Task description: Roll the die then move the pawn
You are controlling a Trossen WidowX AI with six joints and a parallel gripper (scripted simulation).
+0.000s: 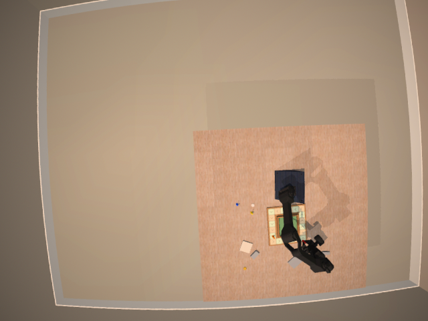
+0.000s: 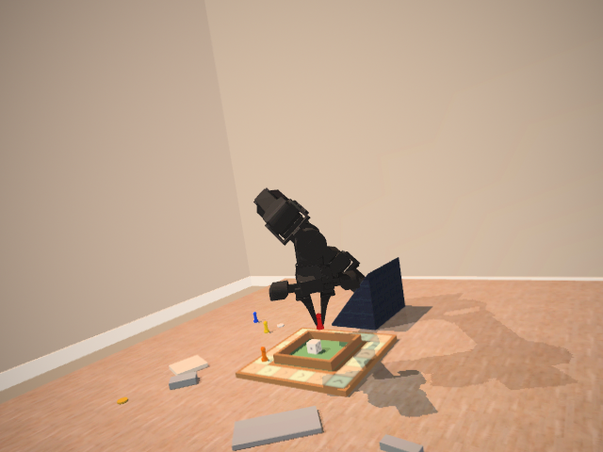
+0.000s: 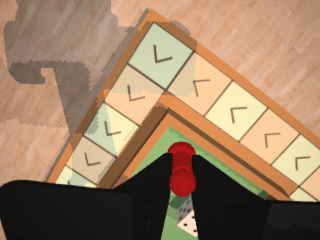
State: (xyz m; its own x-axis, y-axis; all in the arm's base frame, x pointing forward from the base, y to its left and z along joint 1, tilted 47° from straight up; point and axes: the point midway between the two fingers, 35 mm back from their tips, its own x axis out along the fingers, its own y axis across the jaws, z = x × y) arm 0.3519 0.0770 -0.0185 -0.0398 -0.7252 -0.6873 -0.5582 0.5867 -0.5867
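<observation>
The green tray is 110 mm below my gripper tip, 80 mm behind it and 70 mm to the right of it. The rest, counted from my gripper tip: red pawn: 10 mm above; then orange pawn: 180 mm to the right, 90 mm below, 10 mm behind; then white die: 90 mm below, 80 mm to the right, 80 mm behind.
</observation>
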